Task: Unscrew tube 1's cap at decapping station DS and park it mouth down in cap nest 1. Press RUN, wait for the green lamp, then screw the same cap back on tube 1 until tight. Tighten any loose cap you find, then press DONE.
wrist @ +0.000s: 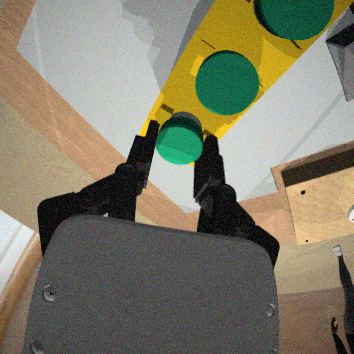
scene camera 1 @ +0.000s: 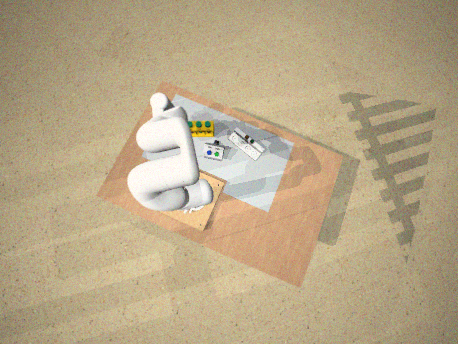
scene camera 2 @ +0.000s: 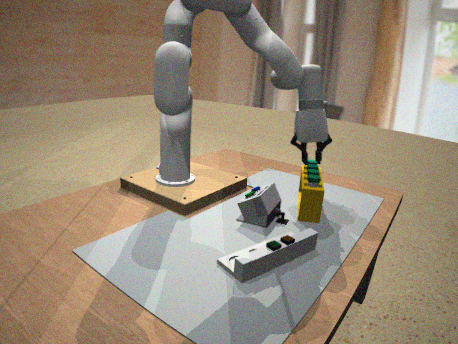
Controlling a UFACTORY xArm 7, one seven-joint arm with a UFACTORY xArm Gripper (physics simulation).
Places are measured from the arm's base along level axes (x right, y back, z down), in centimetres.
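Pixels of known places: gripper, fingertip midpoint: [wrist: 178, 141] [scene camera 2: 311, 163]; arm's base, origin of the base link: [scene camera 2: 175, 179].
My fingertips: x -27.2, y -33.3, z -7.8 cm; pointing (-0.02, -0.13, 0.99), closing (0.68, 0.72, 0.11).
For each thing: its middle in the pictures, then the offset to it from my fingertips. "pt": a spot on its surface instead. Level surfaces: height alone.
- yellow block, body centre: [wrist: 240, 36] [scene camera 2: 310, 190] [scene camera 1: 195, 129] dy -3.8, dx +7.1, dz +6.0 cm
- end green cap, body centre: [wrist: 179, 141] dy -0.1, dx +0.2, dz -0.3 cm
- second green cap, body centre: [wrist: 225, 82] dy -2.6, dx +4.8, dz -0.3 cm
- third green cap, body centre: [wrist: 292, 2] dy -5.1, dx +9.3, dz -0.3 cm
- white strip, surface spot: [scene camera 2: 280, 256] pt dy -14.4, dx +40.2, dz +8.6 cm
- grey console, body centre: [scene camera 2: 260, 201] [scene camera 1: 213, 150] dy +3.0, dx +23.2, dz +7.0 cm
- blue button, body centre: [scene camera 1: 209, 152] dy +5.8, dx +21.6, dz +4.8 cm
- green button, body centre: [scene camera 1: 216, 154] dy +4.6, dx +25.9, dz +4.8 cm
- small black fixture, surface spot: [scene camera 2: 282, 218] pt dy -3.6, dx +21.7, dz +10.1 cm
- grey mat, its level: dz +11.1 cm
My gripper [scene camera 2: 311, 161] [wrist: 178, 141] points down at the far end of the yellow block [scene camera 1: 211, 131] [scene camera 2: 310, 206] [wrist: 235, 41]. Its black fingers are shut on the end green cap [wrist: 179, 146], one on each side, and a grey tube neck shows behind the cap. The cap is over the block. A second green cap [wrist: 227, 82] and a third green cap [wrist: 295, 15] sit along the block. The white strip [scene camera 2: 280, 256] has round nests and a dark green and a brown square. The grey console [scene camera 2: 260, 206] carries a blue button [scene camera 1: 209, 152] and a green button [scene camera 1: 216, 154]. Labels are unreadable.
A small black fixture [scene camera 2: 282, 218] stands beside the console. The arm's wooden base [scene camera 1: 212, 207] [scene camera 2: 212, 192] [wrist: 325, 200] is at the table's side. These parts stand on a grey mat [scene camera 1: 270, 185] [scene camera 2: 165, 285]. The arm covers part of the block in the overhead view.
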